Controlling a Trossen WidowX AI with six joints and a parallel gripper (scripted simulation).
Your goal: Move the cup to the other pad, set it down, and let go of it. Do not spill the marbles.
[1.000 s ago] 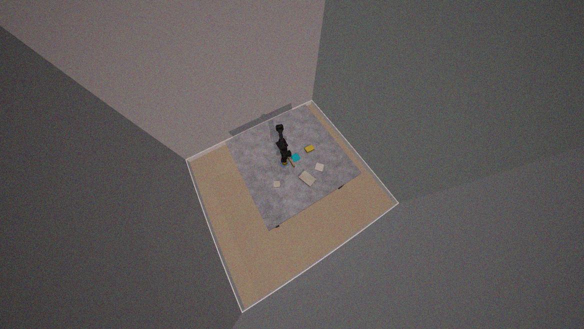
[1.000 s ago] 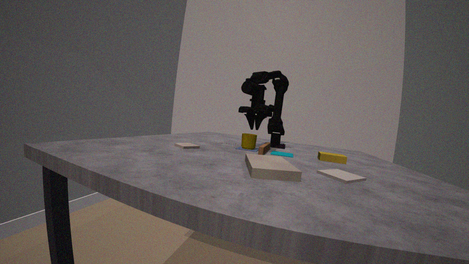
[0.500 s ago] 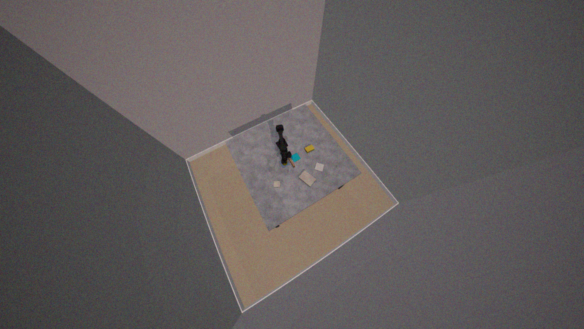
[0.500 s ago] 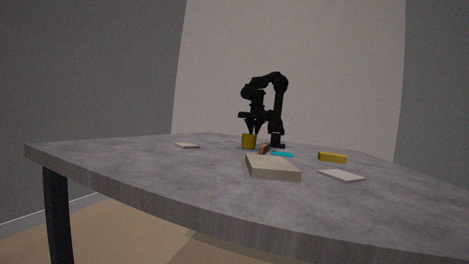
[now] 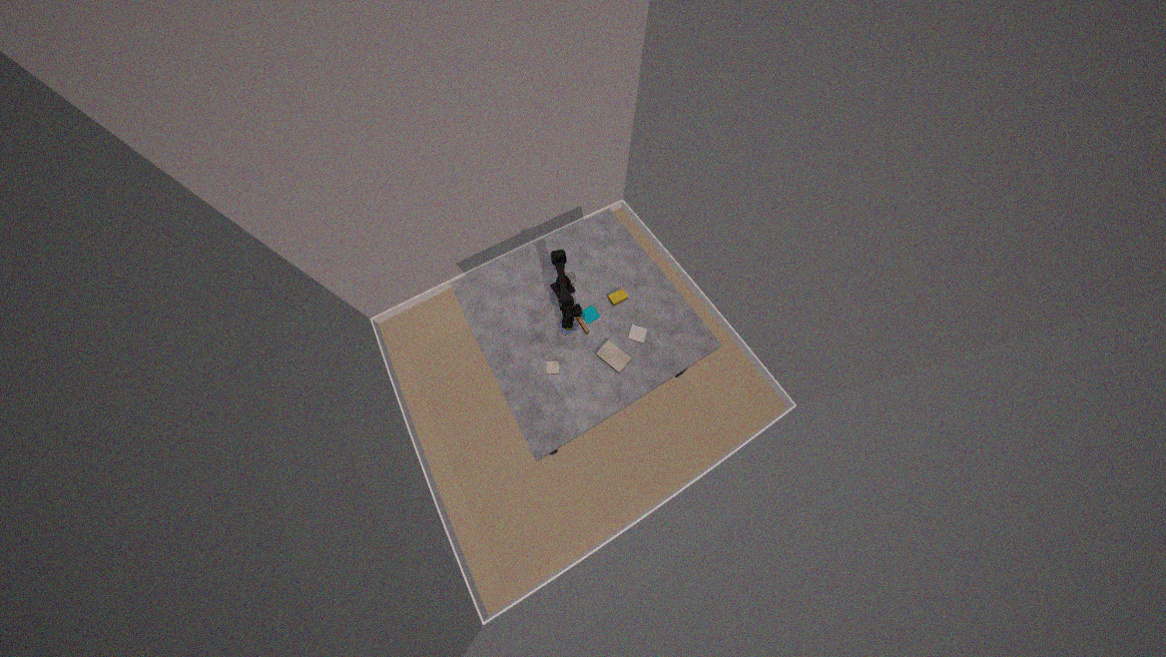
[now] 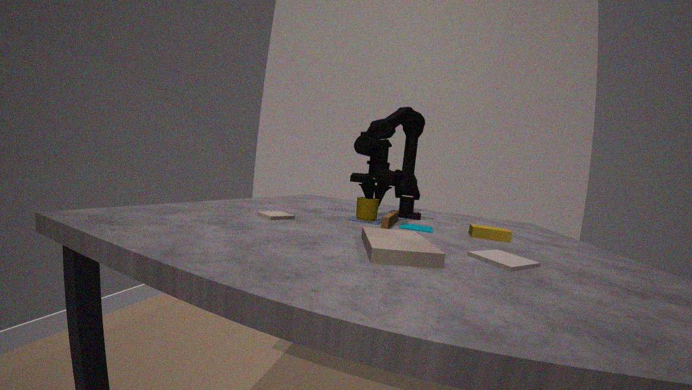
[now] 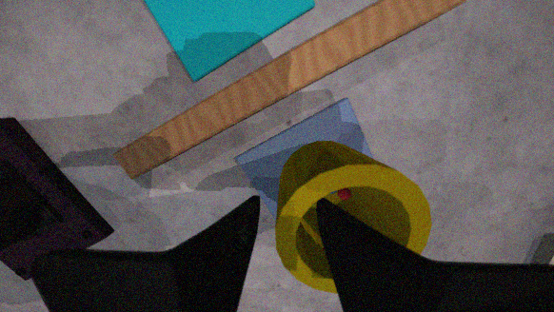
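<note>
Right now the yellow cup is 20 mm to the right of my gripper tip, 20 mm ahead of it and 10 mm below it. The rest, counted from my gripper tip: orange wooden bar: 60 mm to the left, 40 mm below, 20 mm ahead; teal pad: 150 mm to the left, 50 mm below, 20 mm ahead; light blue pad: 50 mm below, 20 mm to the right, 20 mm ahead.
</note>
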